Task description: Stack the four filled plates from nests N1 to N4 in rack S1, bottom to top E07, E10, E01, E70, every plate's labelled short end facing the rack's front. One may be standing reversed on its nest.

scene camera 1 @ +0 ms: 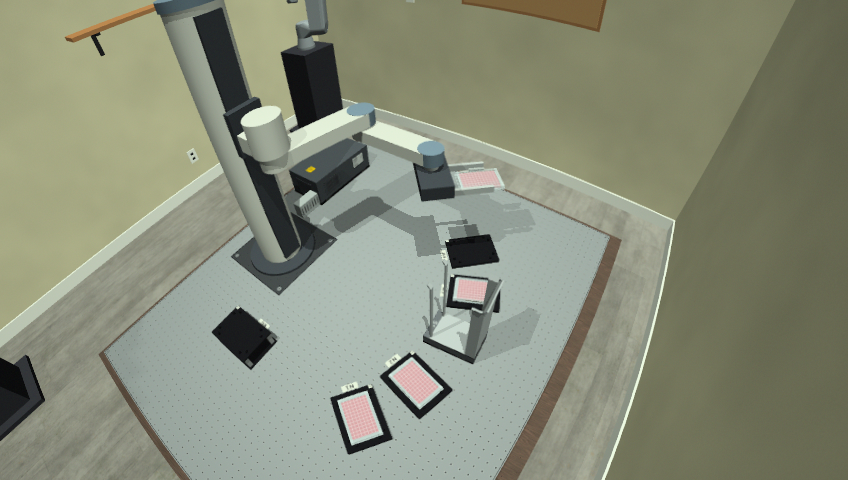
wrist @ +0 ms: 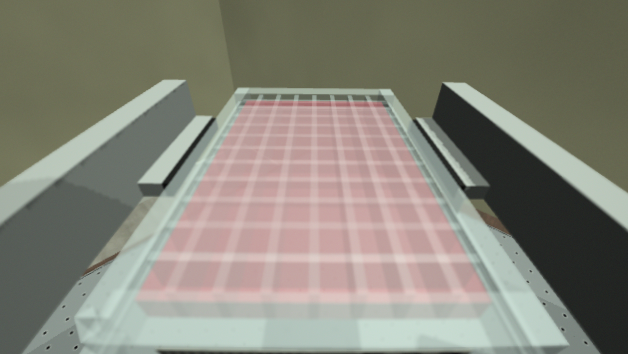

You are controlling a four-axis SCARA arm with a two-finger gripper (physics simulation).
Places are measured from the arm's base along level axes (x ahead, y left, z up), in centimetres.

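Pixels of known places: gripper, fingertip midpoint: (scene camera 1: pixel 488 176) (wrist: pixel 314 105); arm's base, link origin: (scene camera 1: pixel 283 250).
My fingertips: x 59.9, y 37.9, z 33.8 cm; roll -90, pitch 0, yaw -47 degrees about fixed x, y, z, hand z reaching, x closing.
For each thing: its top centre in the pictures, then the offset to it from my fingertips. "pt": a spot on its surface instead. Level surfaces: height alone.
- black nest, top centre: (scene camera 1: pixel 472 247) dx -1.8, dy -1.7, dz -30.4 cm
- rack S1, top centre: (scene camera 1: pixel 462 282) dx +11.1, dy -33.4, dz -3.3 cm
- black block-like fixture, top centre: (scene camera 1: pixel 238 330) dx -40.6, dy -71.2, dz -25.6 cm
- perforated table, surface height: dz -32.5 cm
- dark controller box, surface spot: (scene camera 1: pixel 333 172) pt dx -63.4, dy -3.5, dz -22.2 cm
My gripper (scene camera 1: pixel 480 176) (wrist: pixel 314 105) is shut on a filled plate (scene camera 1: pixel 479 179) (wrist: pixel 315 200), a clear tray with pink wells, held level high above the table by its long sides. No code on it can be read. Below it, a black nest (scene camera 1: pixel 471 250) is bare. A filled plate (scene camera 1: pixel 471 290) lies on the nest just behind the rack, partly hidden by its posts. Two more filled plates, one (scene camera 1: pixel 417 382) on a nest and one (scene camera 1: pixel 360 417) on another nest, lie nearer the camera. The rack S1 (scene camera 1: pixel 477 333), with a pale floor and upright posts, holds no plate.
A black block-like fixture (scene camera 1: pixel 244 336) stands left on the perforated table (scene camera 1: pixel 309 356). The arm's column (scene camera 1: pixel 279 237) stands at the back left, beside a dark controller box (scene camera 1: pixel 333 172). A tall black pedestal (scene camera 1: pixel 313 83) stands behind. The rack's posts rise between the nests.
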